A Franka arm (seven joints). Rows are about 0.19 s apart.
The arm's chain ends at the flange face. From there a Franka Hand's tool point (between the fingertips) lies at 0.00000 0.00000 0.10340 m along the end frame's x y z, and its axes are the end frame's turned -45 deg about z.
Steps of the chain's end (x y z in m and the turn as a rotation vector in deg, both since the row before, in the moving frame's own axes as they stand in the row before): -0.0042 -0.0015 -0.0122 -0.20 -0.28 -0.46; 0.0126 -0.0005 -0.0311 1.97 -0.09 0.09; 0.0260 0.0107 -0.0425 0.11 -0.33 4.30; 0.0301 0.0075 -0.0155 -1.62 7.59 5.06; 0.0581 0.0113 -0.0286 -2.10 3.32 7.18
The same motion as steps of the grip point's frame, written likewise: -0.0025 -0.0041 -0.0122 0.06 -0.34 -0.46; 0.0117 0.0059 -0.0312 1.46 1.33 0.09; 0.0106 0.0254 -0.0425 0.31 -0.16 4.30; 0.0230 0.0386 -0.0164 -6.51 4.22 5.06; 0.0342 0.0561 -0.0288 -3.83 0.86 7.18
